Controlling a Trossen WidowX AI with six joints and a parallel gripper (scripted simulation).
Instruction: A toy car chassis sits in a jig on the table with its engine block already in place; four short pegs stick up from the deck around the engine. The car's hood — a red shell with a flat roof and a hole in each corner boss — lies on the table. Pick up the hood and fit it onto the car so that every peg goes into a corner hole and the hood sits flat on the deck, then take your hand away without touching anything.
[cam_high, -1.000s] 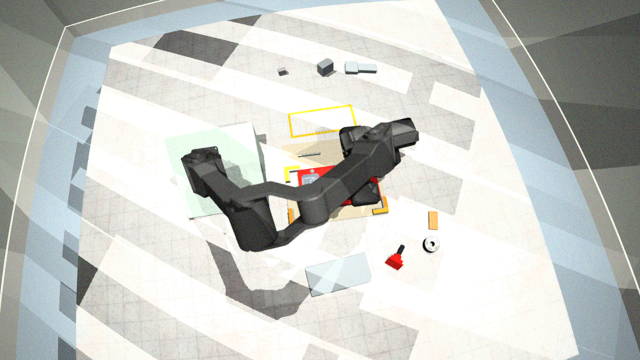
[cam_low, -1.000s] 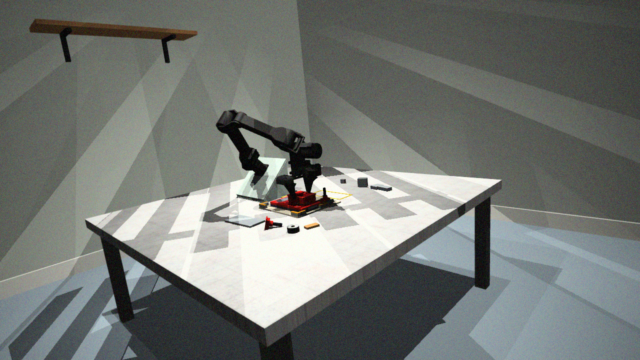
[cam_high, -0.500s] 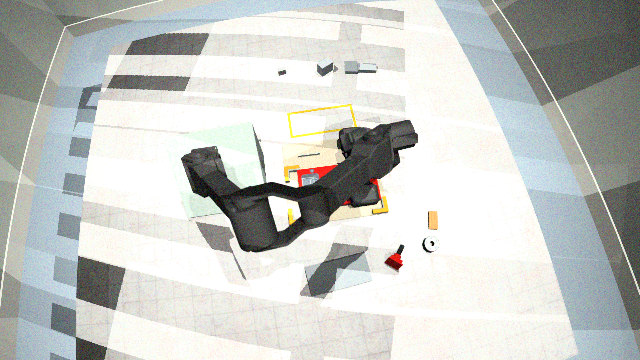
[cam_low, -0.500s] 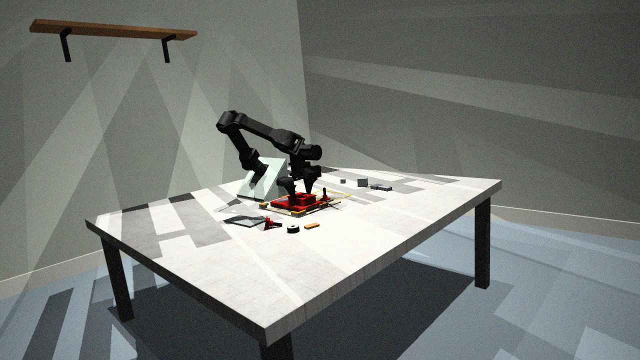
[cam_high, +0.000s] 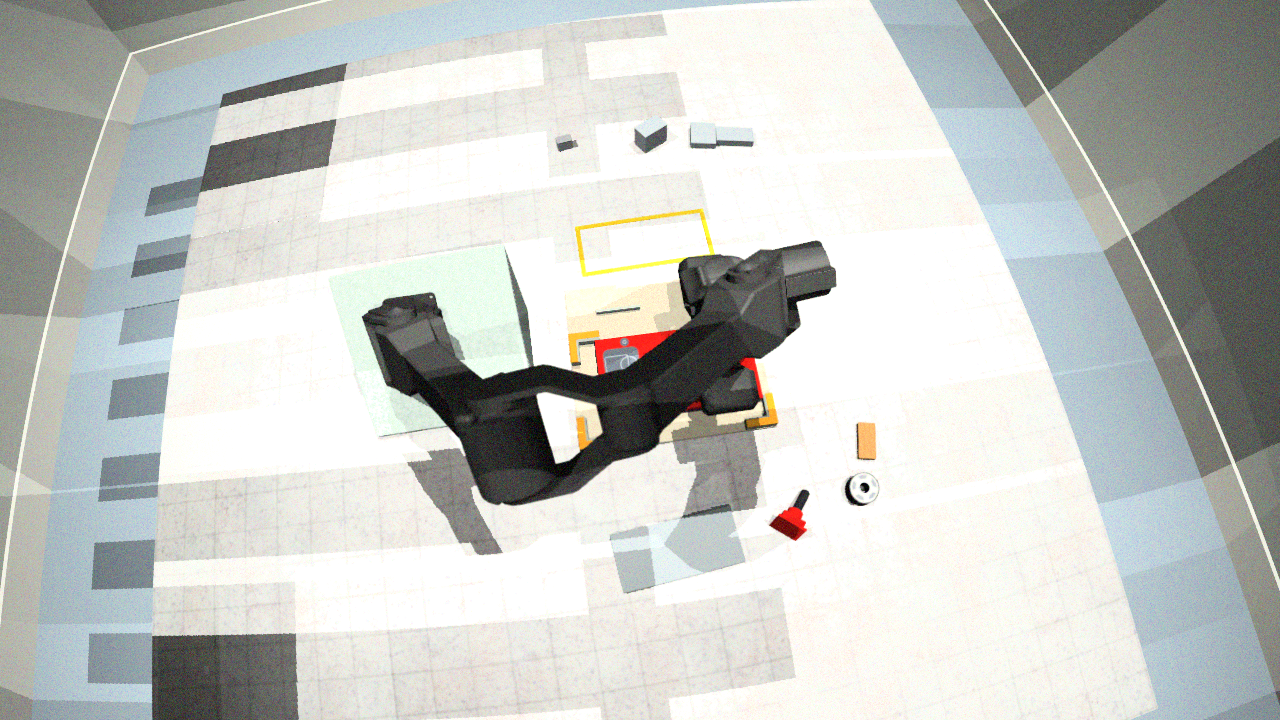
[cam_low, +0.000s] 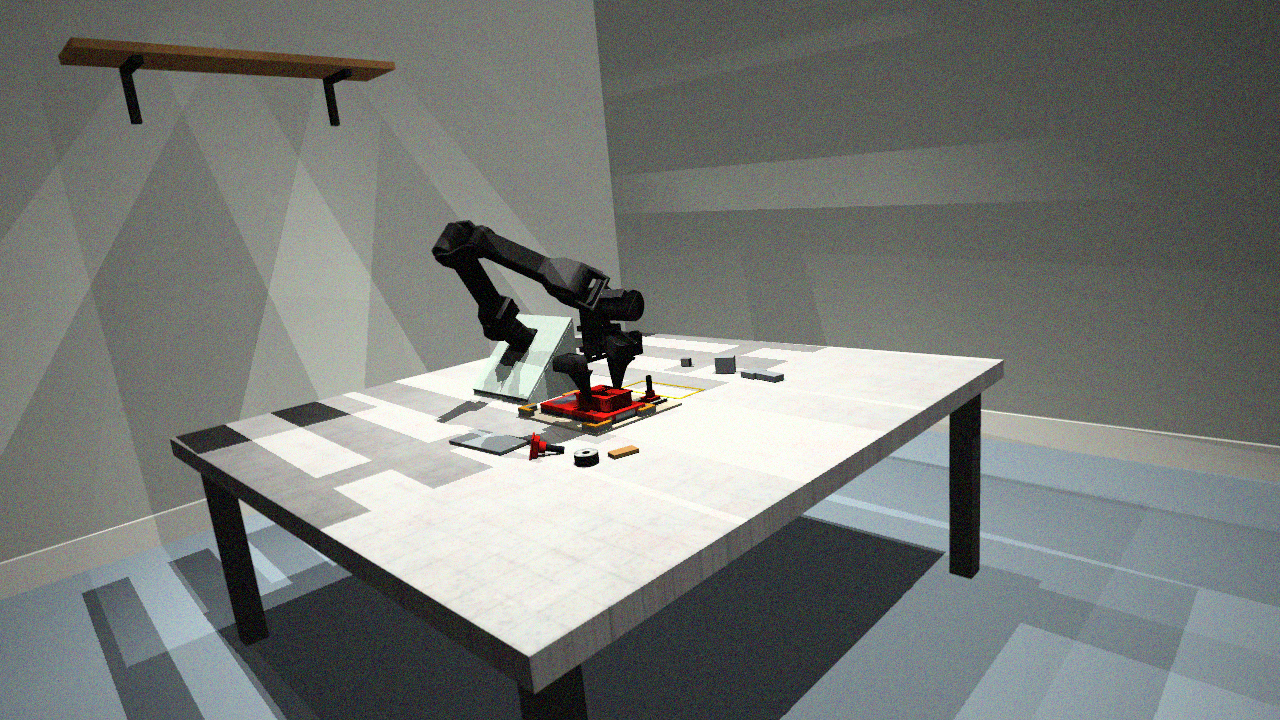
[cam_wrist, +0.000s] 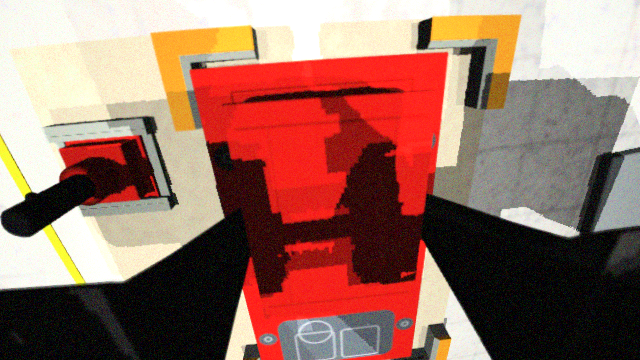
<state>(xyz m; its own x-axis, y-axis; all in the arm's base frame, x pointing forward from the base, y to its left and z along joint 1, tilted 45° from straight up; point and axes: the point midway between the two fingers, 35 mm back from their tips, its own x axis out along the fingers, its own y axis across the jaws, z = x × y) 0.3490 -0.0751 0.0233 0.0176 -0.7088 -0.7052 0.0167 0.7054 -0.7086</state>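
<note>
The red hood lies right at my gripper tip. From my gripper tip the other things lie so: grey engine block: 20 mm below; wooden block: 190 mm ahead, 130 mm to the right, 40 mm below.
</note>
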